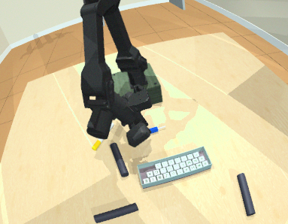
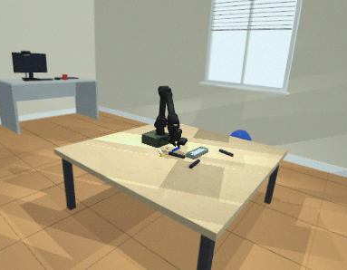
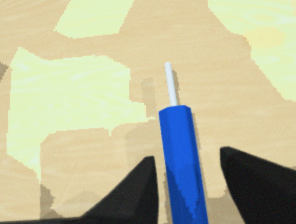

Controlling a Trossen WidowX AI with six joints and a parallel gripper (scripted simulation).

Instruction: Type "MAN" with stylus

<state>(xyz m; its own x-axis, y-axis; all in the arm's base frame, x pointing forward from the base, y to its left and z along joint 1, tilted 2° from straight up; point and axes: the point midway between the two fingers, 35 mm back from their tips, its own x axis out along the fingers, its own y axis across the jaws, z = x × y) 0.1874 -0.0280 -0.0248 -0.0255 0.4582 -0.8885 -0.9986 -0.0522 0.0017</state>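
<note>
Now: gripper tip 10 mm to the right of the blue stylus and 10 mm above it. Round my gripper tip: grey stylus tip: 50 mm to the left, 10 mm below; then white pen with yellow cap: 20 mm behind, 160 mm to the right, 10 mm below.
</note>
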